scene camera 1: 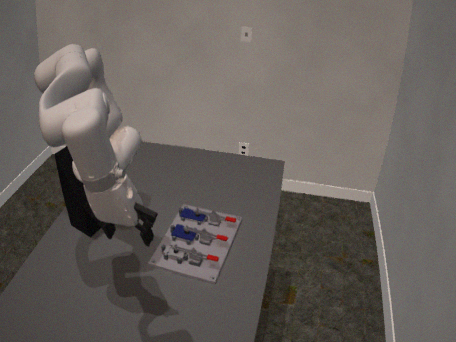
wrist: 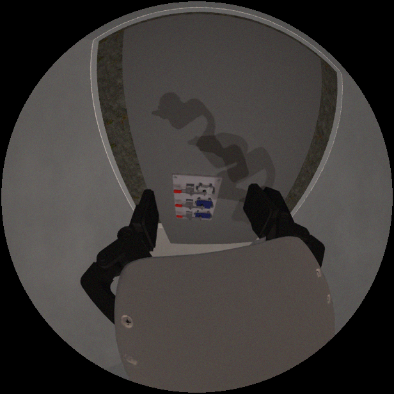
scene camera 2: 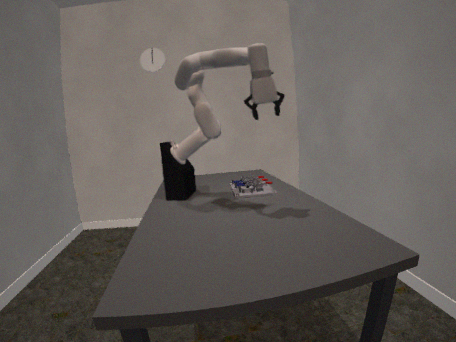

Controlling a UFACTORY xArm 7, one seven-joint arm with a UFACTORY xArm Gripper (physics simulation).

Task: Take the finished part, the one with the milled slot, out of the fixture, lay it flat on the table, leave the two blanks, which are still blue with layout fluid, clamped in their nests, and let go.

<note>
In view: the gripper (scene camera 1: 130,237) and a fixture plate (scene camera 1: 219,248).
The gripper shows as well in scene camera 2 (scene camera 2: 267,117). The fixture plate shows as well in the wrist view (wrist: 182,179).
</note>
